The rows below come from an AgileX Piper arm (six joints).
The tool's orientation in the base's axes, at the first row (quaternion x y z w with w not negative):
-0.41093, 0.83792, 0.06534, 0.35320
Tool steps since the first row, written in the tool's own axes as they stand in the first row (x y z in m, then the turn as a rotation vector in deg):
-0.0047, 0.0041, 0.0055, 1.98, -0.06, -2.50
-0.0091, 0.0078, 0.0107, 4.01, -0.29, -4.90
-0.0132, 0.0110, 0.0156, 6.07, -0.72, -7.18
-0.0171, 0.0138, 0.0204, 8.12, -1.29, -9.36
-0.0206, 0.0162, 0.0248, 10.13, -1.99, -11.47
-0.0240, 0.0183, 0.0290, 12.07, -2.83, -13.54
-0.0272, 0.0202, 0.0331, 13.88, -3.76, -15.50
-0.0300, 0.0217, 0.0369, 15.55, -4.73, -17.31
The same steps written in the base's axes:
0.0019, 0.0079, -0.0018, -2.12, -2.31, 0.59
0.0038, 0.0152, -0.0035, -4.08, -4.72, 1.10
0.0058, 0.0219, -0.0050, -5.84, -7.24, 1.54
0.0079, 0.0282, -0.0066, -7.44, -9.80, 1.94
0.0099, 0.0337, -0.0080, -8.89, -12.39, 2.33
0.0121, 0.0390, -0.0093, -10.19, -15.02, 2.77
0.0142, 0.0439, -0.0107, -11.31, -17.57, 3.22
0.0163, 0.0482, -0.0119, -12.26, -20.00, 3.66

